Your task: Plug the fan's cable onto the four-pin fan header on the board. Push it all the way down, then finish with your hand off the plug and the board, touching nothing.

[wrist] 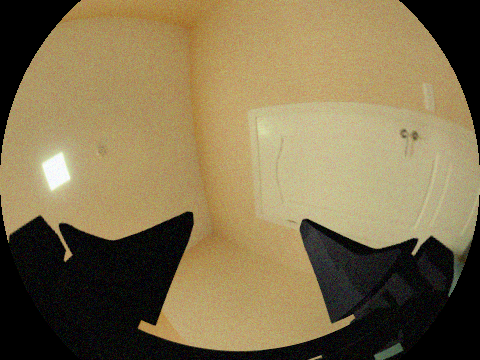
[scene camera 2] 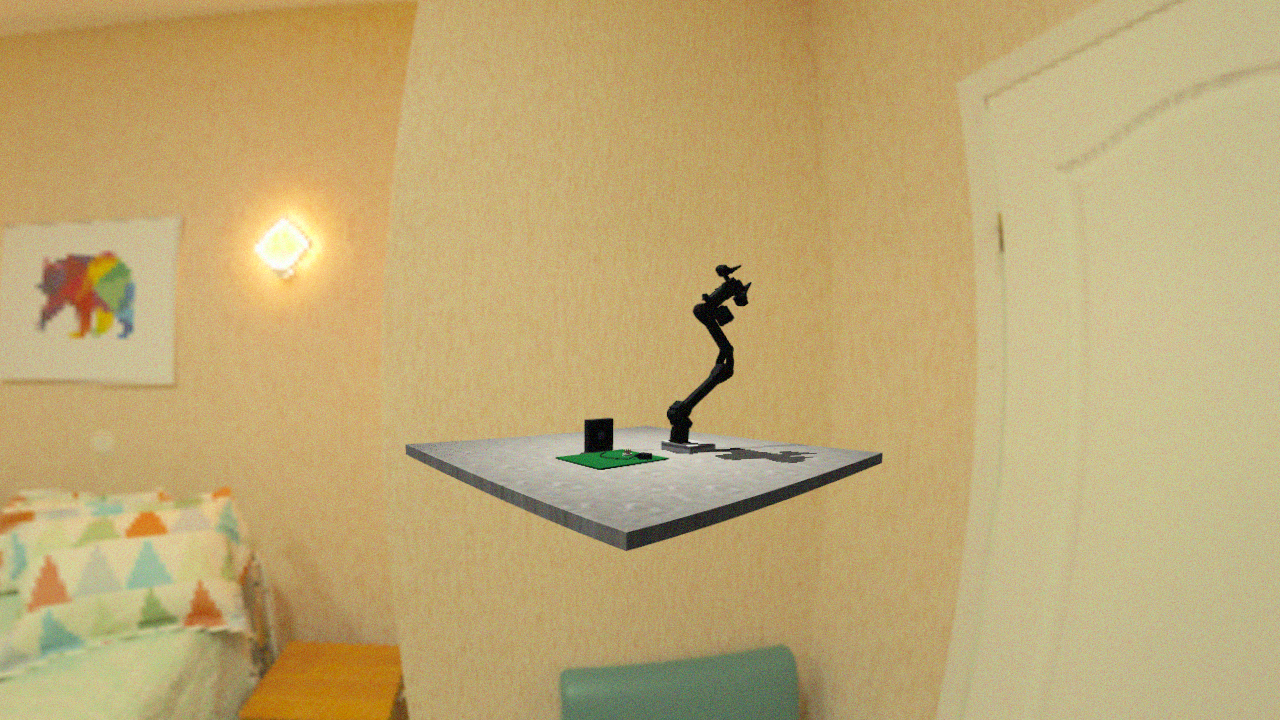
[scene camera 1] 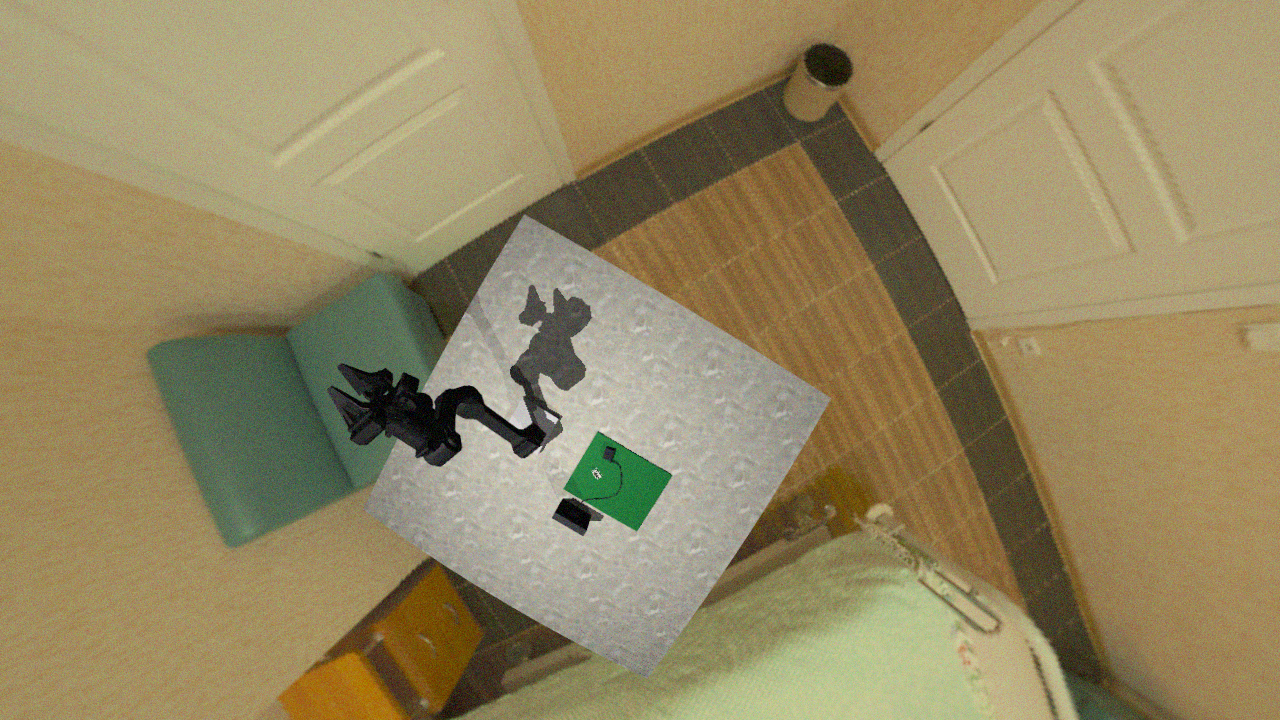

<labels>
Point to a green board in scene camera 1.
642, 483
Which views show the gripper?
The wrist view, scene camera 2 and scene camera 1: all of them.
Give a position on a black fan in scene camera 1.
566, 513
</labels>
